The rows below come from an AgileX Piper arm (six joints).
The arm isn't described. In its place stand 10 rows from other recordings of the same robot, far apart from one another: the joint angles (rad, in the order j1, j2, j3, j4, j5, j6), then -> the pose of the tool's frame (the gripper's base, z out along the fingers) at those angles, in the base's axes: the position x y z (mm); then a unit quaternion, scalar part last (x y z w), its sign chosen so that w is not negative.
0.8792, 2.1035, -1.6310, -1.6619, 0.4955, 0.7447 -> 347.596, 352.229, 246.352, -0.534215, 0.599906, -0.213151, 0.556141
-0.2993, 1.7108, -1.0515, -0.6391, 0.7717, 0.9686 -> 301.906, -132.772, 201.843, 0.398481, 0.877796, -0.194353, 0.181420
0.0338, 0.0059, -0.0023, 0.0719, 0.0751, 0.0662 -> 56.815, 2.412, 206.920, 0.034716, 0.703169, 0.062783, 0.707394
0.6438, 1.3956, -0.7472, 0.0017, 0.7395, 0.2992 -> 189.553, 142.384, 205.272, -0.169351, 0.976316, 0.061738, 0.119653
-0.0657, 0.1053, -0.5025, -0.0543, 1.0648, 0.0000 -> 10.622, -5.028, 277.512, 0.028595, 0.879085, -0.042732, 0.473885
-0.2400, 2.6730, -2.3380, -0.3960, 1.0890, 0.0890 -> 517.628, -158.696, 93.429, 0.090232, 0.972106, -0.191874, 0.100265
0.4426, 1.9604, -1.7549, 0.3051, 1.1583, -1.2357 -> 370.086, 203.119, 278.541, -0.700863, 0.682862, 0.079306, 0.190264
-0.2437, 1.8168, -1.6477, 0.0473, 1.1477, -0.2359 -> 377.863, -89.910, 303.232, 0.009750, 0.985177, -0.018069, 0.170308
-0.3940, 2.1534, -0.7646, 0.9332, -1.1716, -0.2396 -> 281.646, -190.053, 80.874, 0.455393, 0.637983, -0.369937, 0.498740
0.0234, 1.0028, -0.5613, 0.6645, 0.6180, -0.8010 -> 177.792, 36.684, 250.798, -0.180182, 0.907090, 0.133988, 0.356047
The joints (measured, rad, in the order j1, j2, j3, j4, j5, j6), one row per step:
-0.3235, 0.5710, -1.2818, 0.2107, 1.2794, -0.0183
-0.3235, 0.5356, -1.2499, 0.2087, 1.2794, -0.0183
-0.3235, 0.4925, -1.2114, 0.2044, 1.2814, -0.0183
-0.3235, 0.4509, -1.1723, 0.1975, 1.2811, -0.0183
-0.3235, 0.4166, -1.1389, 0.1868, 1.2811, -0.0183
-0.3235, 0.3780, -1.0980, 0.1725, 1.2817, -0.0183
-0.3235, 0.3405, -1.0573, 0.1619, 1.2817, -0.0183
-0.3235, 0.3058, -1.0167, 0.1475, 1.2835, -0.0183
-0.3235, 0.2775, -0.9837, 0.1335, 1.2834, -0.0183
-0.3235, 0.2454, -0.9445, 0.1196, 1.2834, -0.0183
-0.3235, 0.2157, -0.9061, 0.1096, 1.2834, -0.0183
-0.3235, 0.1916, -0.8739, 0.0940, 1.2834, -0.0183
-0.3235, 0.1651, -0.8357, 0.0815, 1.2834, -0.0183
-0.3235, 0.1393, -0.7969, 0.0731, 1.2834, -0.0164
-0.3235, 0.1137, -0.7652, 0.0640, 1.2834, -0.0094
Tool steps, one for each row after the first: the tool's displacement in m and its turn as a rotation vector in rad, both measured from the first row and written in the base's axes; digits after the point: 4 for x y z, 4 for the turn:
-0.0066, 0.0020, -0.0070, -0.0024, -0.0029, -0.0014
-0.0145, 0.0043, -0.0159, -0.0064, -0.0043, -0.0042
-0.0214, 0.0060, -0.0251, -0.0118, -0.0055, -0.0093
-0.0267, 0.0068, -0.0332, -0.0191, -0.0040, -0.0170
-0.0319, 0.0073, -0.0434, -0.0277, 0.0020, -0.0272
-0.0364, 0.0078, -0.0537, -0.0337, 0.0073, -0.0347
-0.0401, 0.0077, -0.0643, -0.0411, 0.0179, -0.0447
-0.0428, 0.0074, -0.0728, -0.0490, 0.0254, -0.0547
-0.0454, 0.0070, -0.0831, -0.0561, 0.0353, -0.0644
-0.0473, 0.0067, -0.0932, -0.0603, 0.0459, -0.0712
-0.0487, 0.0057, -0.1017, -0.0685, 0.0572, -0.0820
-0.0496, 0.0049, -0.1118, -0.0736, 0.0712, -0.0903
-0.0500, 0.0043, -0.1221, -0.0741, 0.0853, -0.0964
-0.0512, 0.0038, -0.1307, -0.0726, 0.0922, -0.1059

